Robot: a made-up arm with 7 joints. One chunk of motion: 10 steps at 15 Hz.
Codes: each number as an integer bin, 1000 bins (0 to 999) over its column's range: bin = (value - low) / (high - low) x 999, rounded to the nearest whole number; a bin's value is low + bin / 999 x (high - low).
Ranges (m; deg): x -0.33..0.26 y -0.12..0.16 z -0.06..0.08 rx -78..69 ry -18..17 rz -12..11
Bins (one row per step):
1: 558 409 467 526 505 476
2: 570 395 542 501 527 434
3: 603 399 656 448 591 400
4: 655 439 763 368 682 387
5: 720 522 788 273 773 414
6: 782 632 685 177 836 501
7: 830 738 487 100 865 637
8: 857 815 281 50 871 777
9: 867 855 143 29 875 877
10: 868 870 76 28 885 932
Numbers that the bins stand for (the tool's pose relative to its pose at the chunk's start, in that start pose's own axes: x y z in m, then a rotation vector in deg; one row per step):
1: -0.0005 -0.0054 0.0054 -0.60 -0.31 -1.04
2: 0.0066 -0.0093 0.0160 -4.28 0.46 -2.01
3: 0.0261 -0.0082 0.0319 -12.08 2.71 -2.79
4: 0.0568 0.0030 0.0469 -23.85 5.89 -3.09
5: 0.0952 0.0263 0.0504 -37.83 9.08 -2.47
6: 0.1318 0.0571 0.0360 -51.95 11.29 -0.47
7: 0.1602 0.0868 0.0082 -63.29 12.31 2.67
8: 0.1761 0.1084 -0.0206 -70.64 12.52 5.89
9: 0.1820 0.1196 -0.0400 -73.73 12.66 8.19
10: 0.1826 0.1238 -0.0493 -73.88 13.01 9.46

